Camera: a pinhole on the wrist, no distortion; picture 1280 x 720 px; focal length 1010.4 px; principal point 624.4 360.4 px. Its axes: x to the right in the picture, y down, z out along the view. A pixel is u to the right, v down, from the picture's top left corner.
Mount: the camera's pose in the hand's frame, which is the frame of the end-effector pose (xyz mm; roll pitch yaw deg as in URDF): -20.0 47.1 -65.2 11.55 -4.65 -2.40
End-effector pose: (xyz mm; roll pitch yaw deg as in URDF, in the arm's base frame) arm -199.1 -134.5 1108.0 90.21 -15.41 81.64
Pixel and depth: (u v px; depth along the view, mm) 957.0 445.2 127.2
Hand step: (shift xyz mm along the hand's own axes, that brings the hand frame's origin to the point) 10.8 30.8 64.5
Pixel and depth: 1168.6 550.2 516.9
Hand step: 214.3 28.9 481.5
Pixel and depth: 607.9 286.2 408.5
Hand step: -63.2 -62.4 327.2
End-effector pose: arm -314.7 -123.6 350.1 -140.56 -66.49 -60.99
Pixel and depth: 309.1 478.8 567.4
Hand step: -244.5 8.0 487.8
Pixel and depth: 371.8 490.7 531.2
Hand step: -197.2 15.2 456.4
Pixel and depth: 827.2 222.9 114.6
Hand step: -7.5 8.3 45.5
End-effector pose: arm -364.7 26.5 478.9 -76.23 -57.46 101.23
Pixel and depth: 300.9 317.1 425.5
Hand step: -193.5 -48.8 335.6
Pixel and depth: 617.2 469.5 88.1
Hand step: -28.1 39.1 22.7
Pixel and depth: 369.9 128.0 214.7
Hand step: -93.9 -41.3 130.2
